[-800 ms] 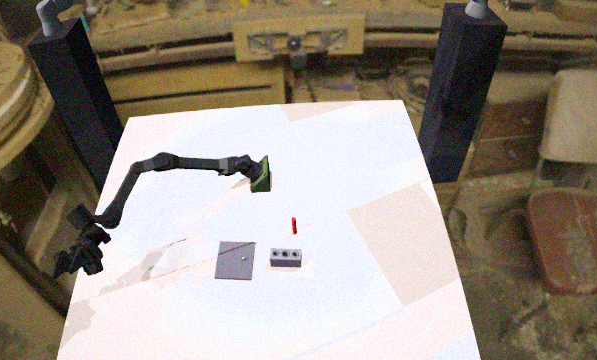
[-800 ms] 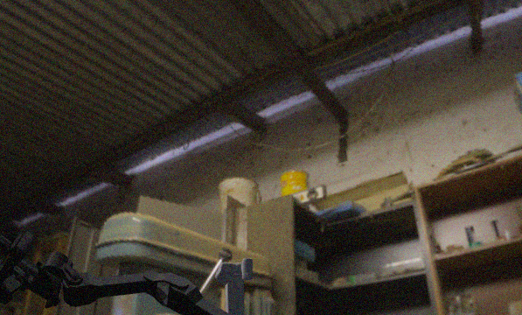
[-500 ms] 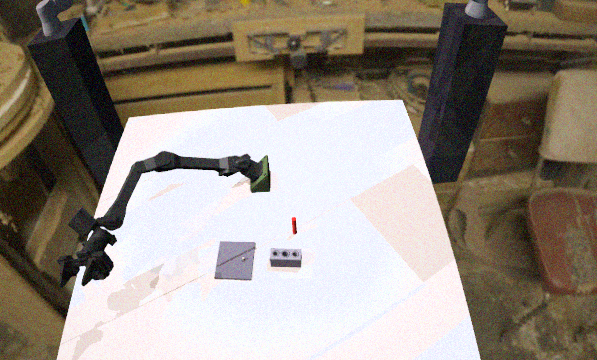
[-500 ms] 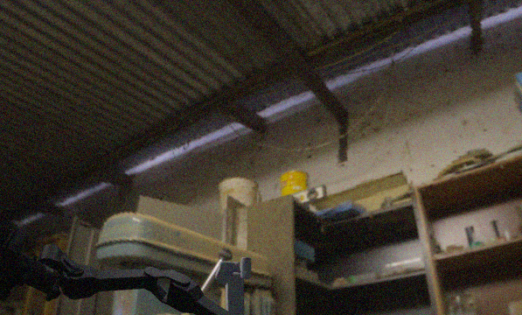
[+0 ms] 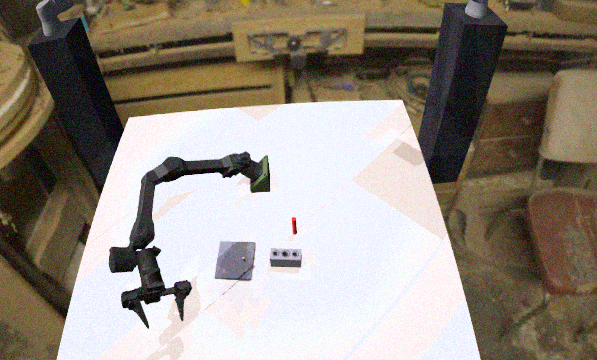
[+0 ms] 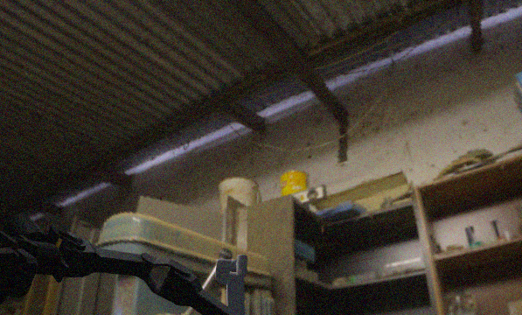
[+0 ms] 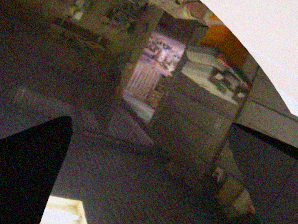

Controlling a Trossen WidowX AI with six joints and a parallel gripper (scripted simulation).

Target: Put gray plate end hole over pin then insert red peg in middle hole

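My gripper tip is now 28 cm past the gray plate, 31 cm to the right of it and 17 cm above it. Also, from my gripper tip: red peg: 39 cm behind, 35 cm to the left, 17 cm below; then dark square base: 30 cm behind, 16 cm to the left, 20 cm below.
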